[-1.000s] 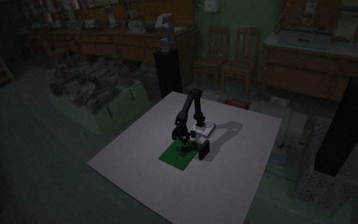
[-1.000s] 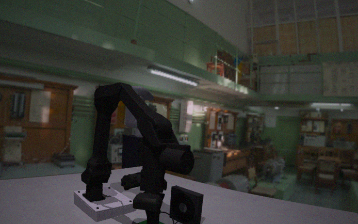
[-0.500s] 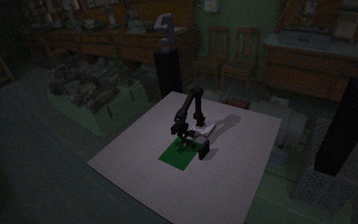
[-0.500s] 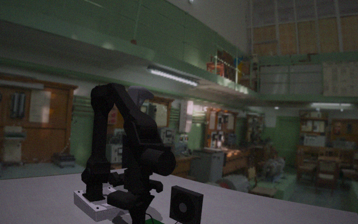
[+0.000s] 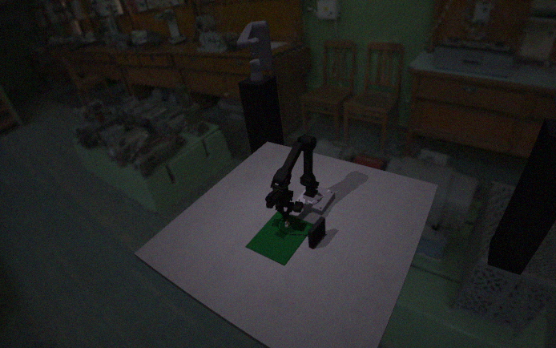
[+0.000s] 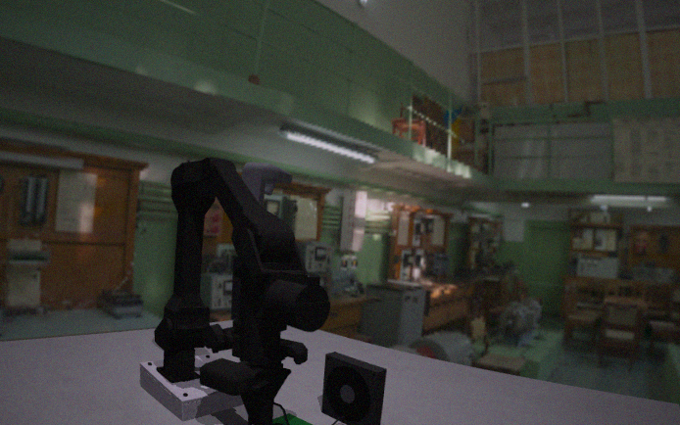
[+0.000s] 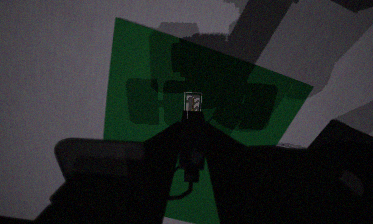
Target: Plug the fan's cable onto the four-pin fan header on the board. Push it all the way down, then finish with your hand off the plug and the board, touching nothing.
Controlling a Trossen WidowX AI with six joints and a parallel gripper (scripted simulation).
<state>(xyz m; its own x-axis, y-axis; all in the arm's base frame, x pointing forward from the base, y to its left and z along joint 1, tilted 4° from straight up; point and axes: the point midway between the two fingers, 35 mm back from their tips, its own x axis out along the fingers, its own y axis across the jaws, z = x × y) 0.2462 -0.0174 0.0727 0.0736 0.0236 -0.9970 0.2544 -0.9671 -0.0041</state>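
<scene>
The green board lies 8 cm ahead of my gripper tip, 1 cm to the left of it and 8 cm below it. The rest, counted from my gripper tip: black fan (2 cm ahead, 19 cm to the left, 1 cm below); then dark plug (1 cm ahead, 1 cm above).
</scene>
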